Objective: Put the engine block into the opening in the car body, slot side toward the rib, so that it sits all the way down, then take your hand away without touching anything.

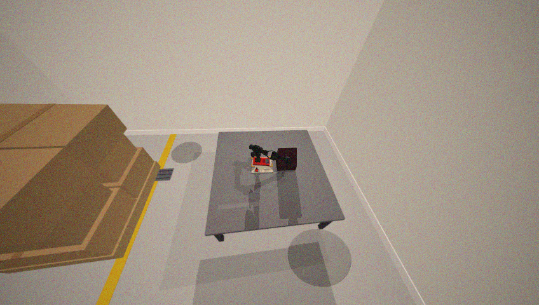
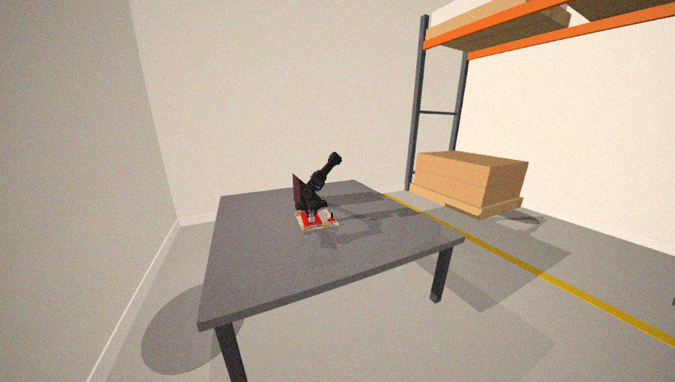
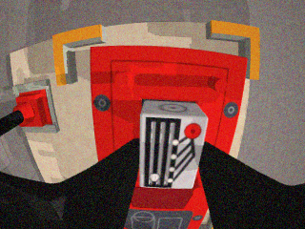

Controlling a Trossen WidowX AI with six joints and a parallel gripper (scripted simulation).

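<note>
Now: gripper tip 10 mm above the engine block.
</note>
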